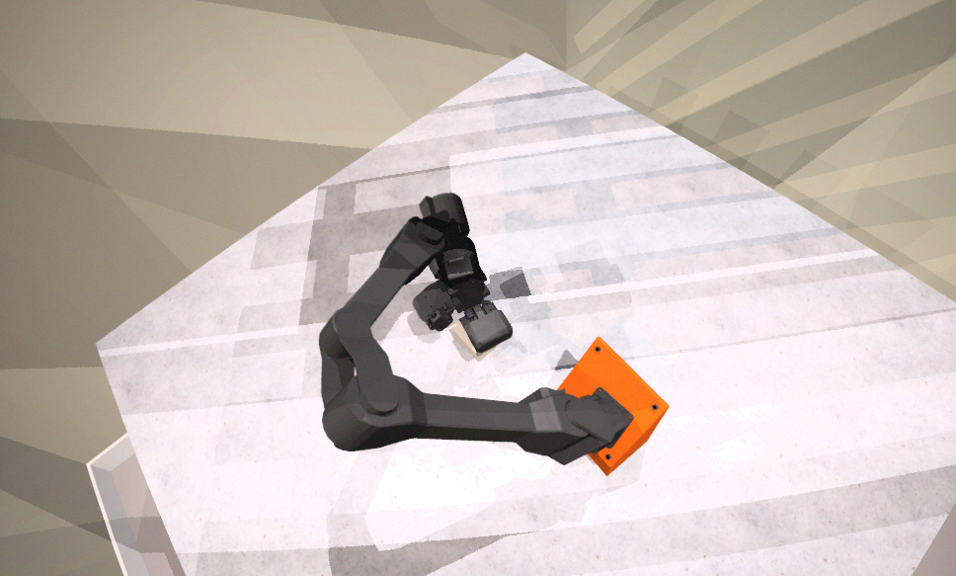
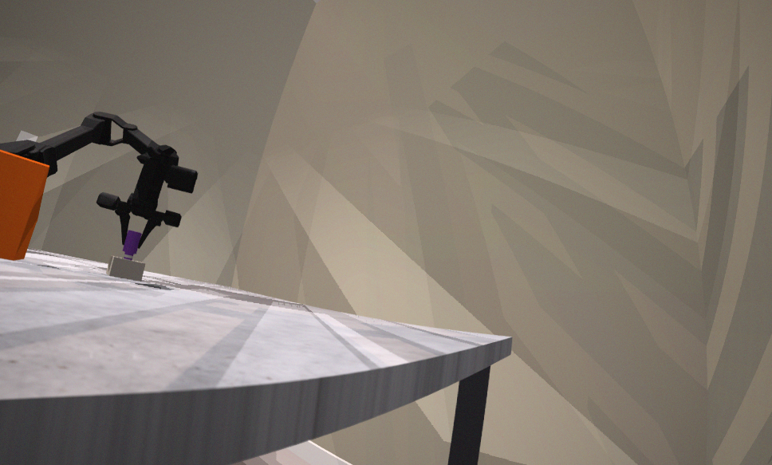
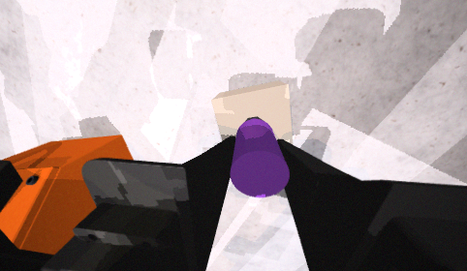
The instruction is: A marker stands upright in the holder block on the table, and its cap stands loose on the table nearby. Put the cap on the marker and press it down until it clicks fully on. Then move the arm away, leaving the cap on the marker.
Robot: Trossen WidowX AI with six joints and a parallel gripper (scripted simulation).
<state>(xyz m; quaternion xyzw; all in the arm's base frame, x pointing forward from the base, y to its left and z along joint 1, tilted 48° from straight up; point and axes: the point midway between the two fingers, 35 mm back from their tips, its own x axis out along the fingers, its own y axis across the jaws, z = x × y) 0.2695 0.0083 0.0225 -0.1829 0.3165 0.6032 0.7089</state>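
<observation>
Right now my gripper tip is 1 cm below the purple cap. Also, from my gripper tip: holder block (5 cm below).
</observation>
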